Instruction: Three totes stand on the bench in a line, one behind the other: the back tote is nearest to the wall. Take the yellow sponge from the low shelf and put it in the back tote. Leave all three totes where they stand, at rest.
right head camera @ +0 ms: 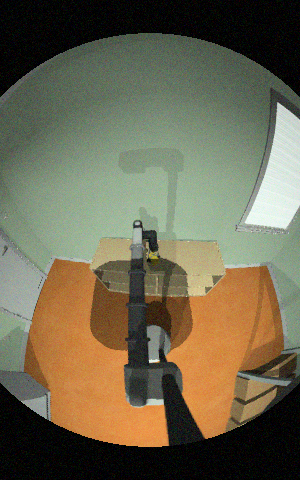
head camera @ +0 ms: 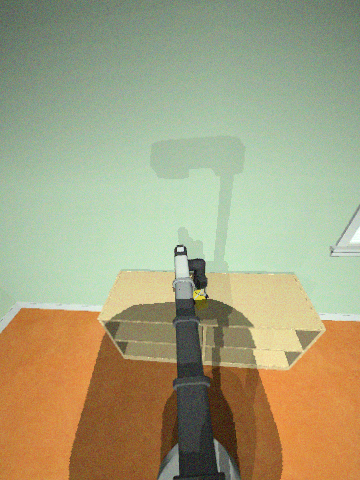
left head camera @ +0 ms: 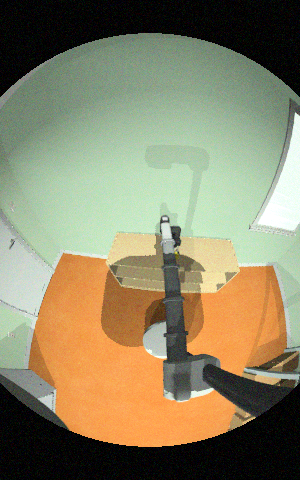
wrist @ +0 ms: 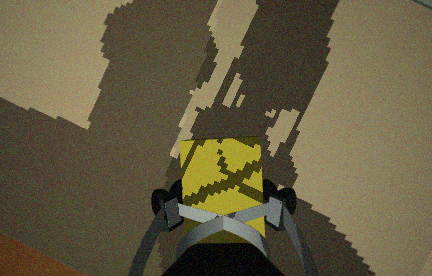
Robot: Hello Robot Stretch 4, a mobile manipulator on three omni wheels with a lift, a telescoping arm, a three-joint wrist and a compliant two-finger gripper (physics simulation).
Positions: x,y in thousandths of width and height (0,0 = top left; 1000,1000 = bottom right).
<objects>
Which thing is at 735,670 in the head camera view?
A low wooden shelf.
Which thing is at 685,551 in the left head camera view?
A low wooden shelf.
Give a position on a low wooden shelf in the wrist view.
235,368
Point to a yellow sponge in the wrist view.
515,636
</objects>
